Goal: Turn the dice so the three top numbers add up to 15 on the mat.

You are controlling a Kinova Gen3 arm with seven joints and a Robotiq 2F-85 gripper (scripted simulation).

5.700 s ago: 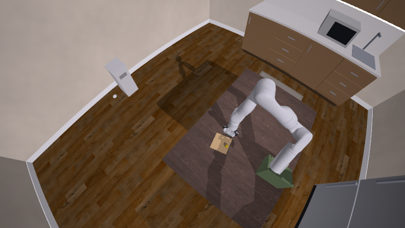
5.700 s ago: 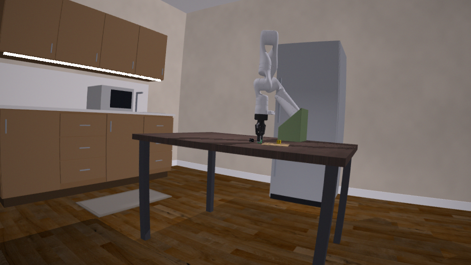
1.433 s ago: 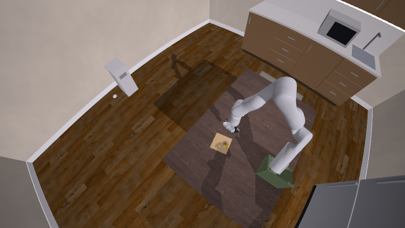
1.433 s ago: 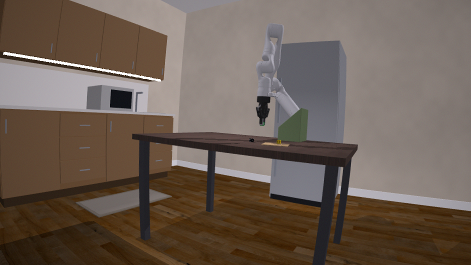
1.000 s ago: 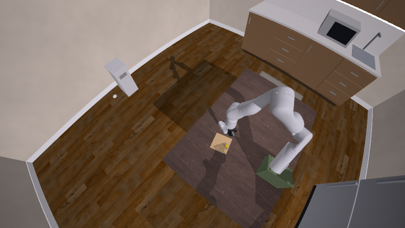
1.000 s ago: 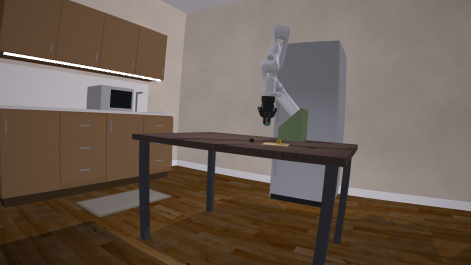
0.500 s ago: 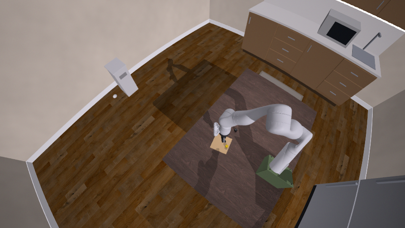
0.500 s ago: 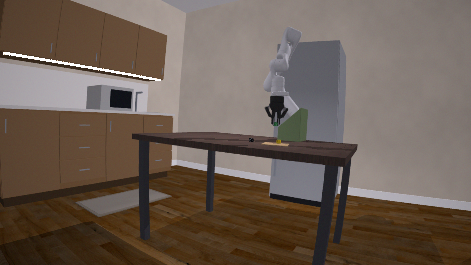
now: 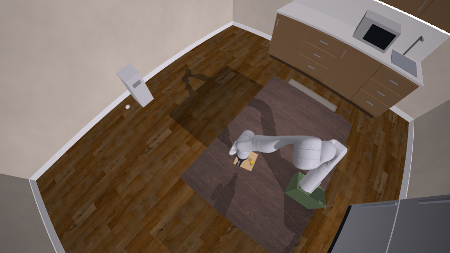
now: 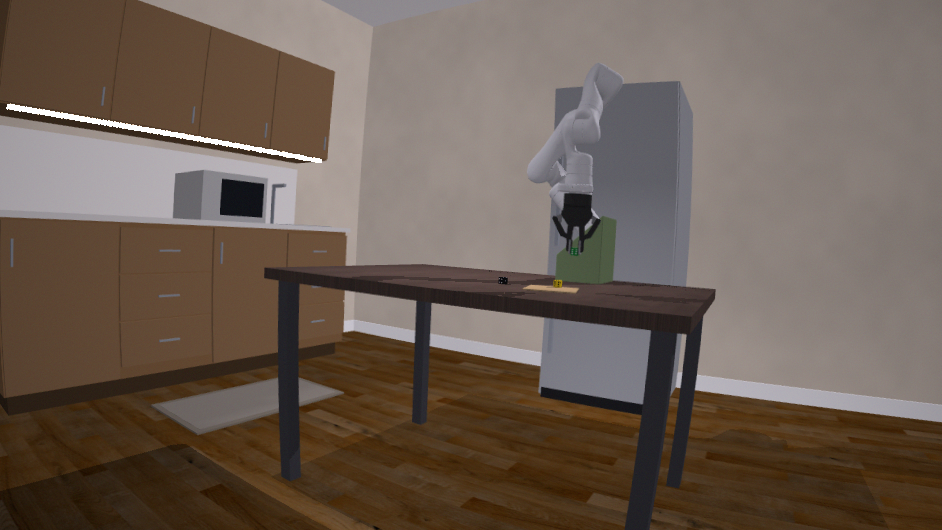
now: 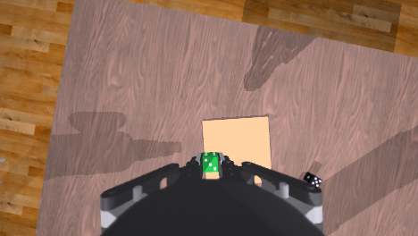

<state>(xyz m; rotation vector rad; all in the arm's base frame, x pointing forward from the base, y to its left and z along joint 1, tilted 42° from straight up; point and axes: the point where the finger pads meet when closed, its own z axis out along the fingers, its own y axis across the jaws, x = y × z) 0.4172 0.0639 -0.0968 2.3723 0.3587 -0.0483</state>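
My hand is 5 cm past the yellow die, 7 cm to the left of it and 11 cm above it. From my hand the other things lie so: black die 2 cm behind, 23 cm to the right, 11 cm below; green die 1 cm below; tan mat 6 cm to the right, 12 cm below.
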